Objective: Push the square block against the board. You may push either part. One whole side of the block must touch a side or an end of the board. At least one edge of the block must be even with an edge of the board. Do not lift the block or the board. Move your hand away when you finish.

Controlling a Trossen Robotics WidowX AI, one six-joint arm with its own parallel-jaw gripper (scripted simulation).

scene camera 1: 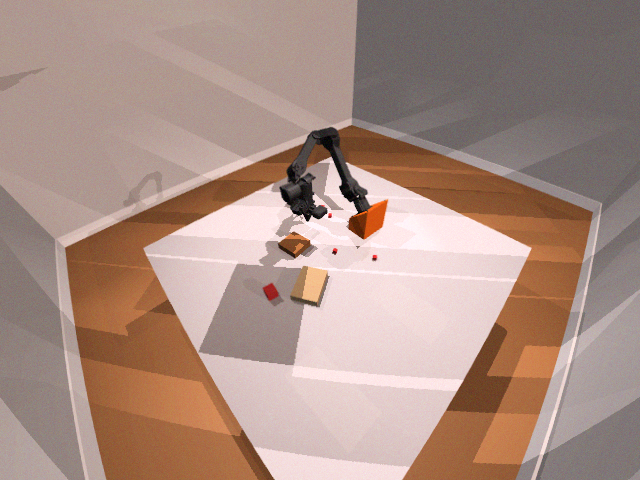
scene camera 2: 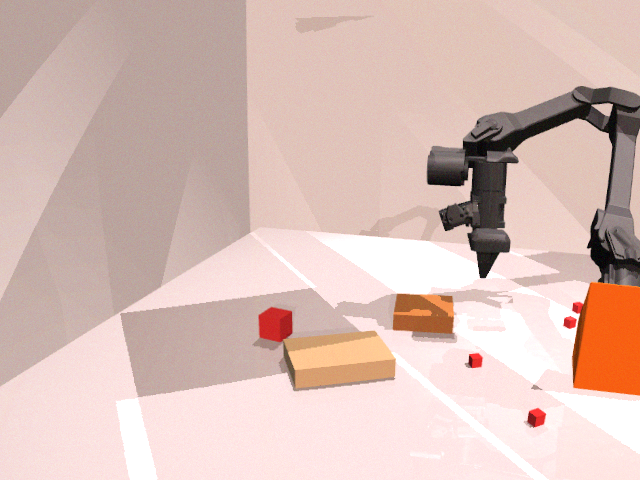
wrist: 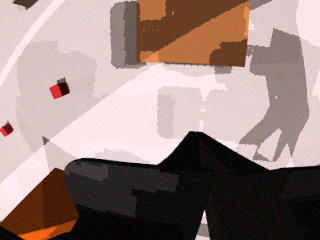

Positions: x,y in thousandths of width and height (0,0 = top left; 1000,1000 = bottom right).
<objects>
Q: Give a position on a red cube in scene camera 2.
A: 430,676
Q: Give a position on a brown square block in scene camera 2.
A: At 646,651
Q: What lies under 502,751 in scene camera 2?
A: A tan board.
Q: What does my gripper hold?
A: Nothing.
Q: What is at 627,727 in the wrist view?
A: My gripper.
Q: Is my gripper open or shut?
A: Shut.
</objects>
